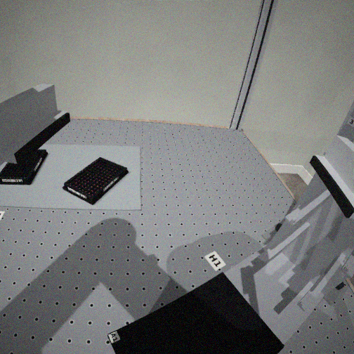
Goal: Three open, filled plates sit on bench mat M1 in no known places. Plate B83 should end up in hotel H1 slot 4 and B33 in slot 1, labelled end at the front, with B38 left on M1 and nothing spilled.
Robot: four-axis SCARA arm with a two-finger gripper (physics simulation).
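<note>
A dark, many-welled plate [96, 180] with reddish specks in its wells lies flat on the pale bench mat [127, 201]. A second dark plate [24, 172] lies to its left, partly hidden behind the left finger. Both have a white label on the near edge, too small to read. A third plate does not show. My gripper [196, 120] is open and empty, with one finger at the left edge and the other at the right. Part of the grey hotel [287, 270] shows at the right, behind the H1 tag [215, 260]; its slots are hard to make out.
A large black slab [200, 317] with a small A1 tag [114, 337] lies at the bottom, beside the hotel's base. The perforated bench [185, 185] reaches back to a pale wall with a vertical strip [251, 67]. Arm shadows cross the bench.
</note>
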